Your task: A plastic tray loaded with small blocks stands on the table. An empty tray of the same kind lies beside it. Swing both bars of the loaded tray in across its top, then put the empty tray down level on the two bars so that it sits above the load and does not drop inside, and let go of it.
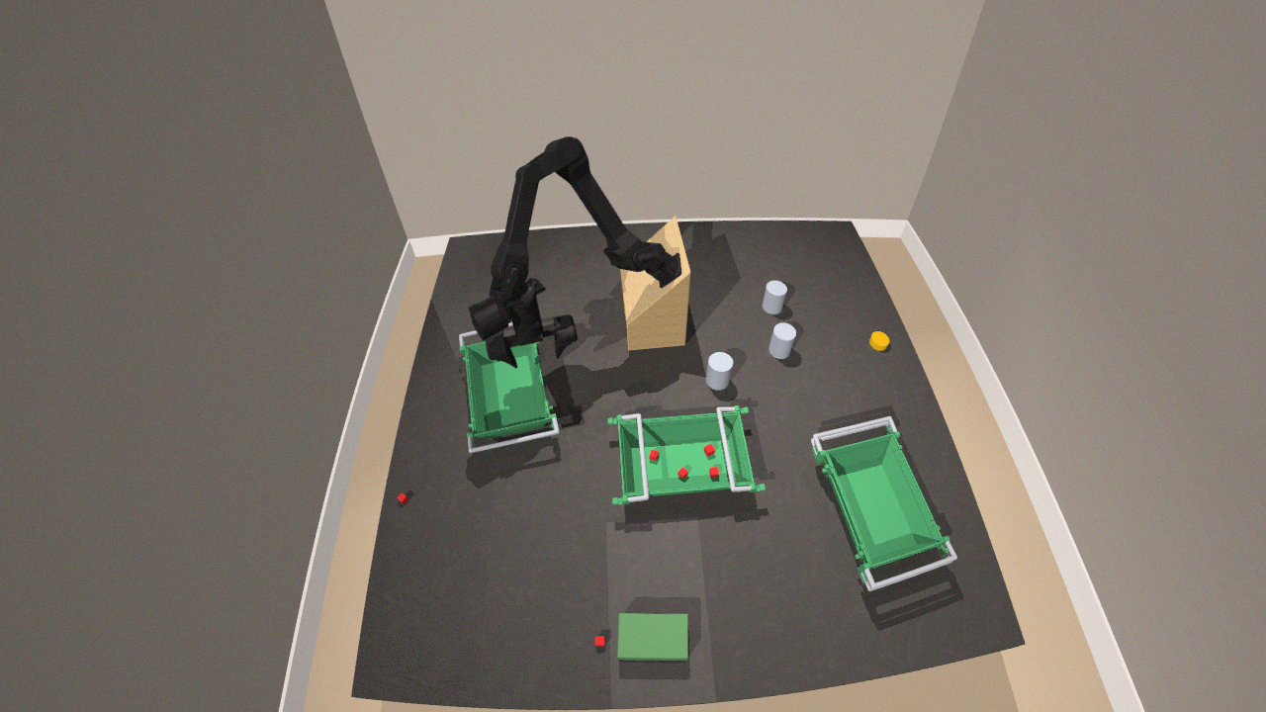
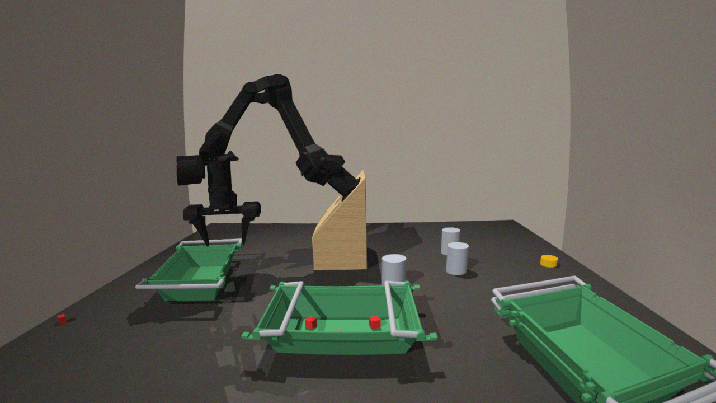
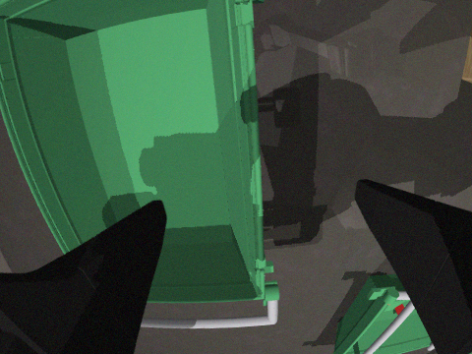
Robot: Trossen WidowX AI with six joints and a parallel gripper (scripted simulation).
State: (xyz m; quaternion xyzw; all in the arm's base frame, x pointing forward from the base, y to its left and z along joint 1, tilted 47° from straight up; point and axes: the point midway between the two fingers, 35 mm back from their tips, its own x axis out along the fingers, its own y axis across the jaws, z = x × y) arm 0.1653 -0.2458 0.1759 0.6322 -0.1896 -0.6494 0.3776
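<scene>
Right now my gripper tip is 8 cm to the left of the tray, 5 cm above it and 2 cm short of it. The rest, counted from my gripper tip: flat green slab: 57 cm ahead, 23 cm to the left, 8 cm below; yellow disc: 85 cm to the left, 10 cm behind, 9 cm below.
</scene>
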